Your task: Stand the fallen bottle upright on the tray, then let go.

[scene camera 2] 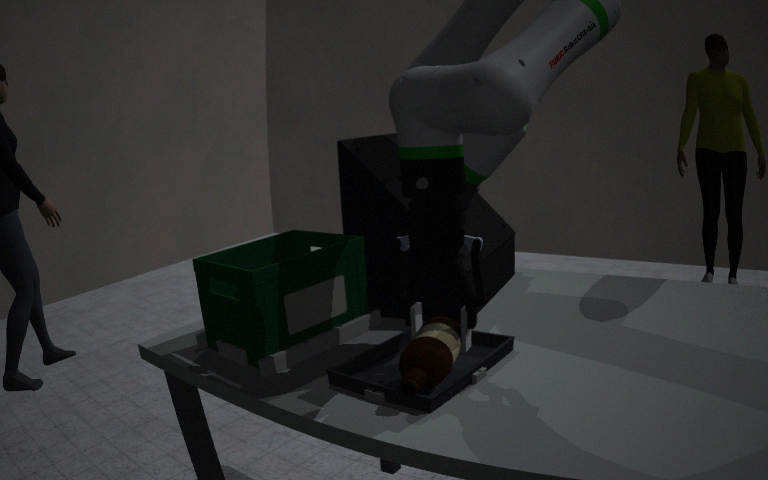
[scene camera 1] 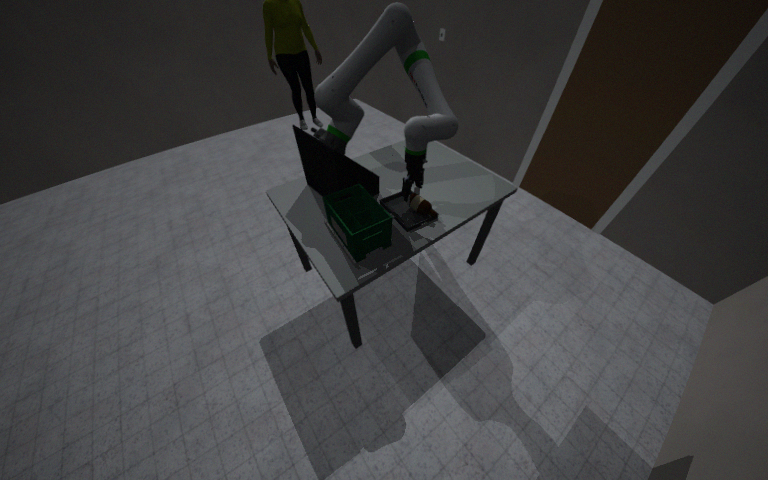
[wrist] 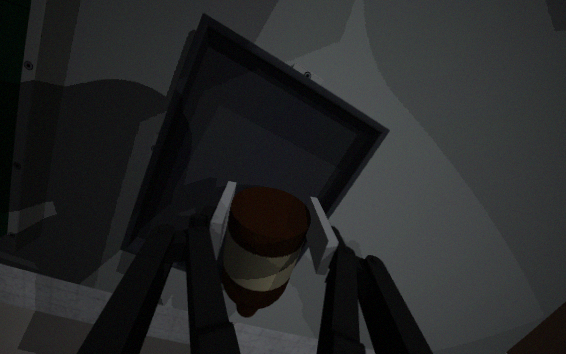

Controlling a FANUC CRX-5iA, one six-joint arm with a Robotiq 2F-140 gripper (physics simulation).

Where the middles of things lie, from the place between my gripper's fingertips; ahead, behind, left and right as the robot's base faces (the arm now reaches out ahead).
I see the brown bottle [wrist: 266, 229] 70 mm ahead of my hand and 10 mm above it.
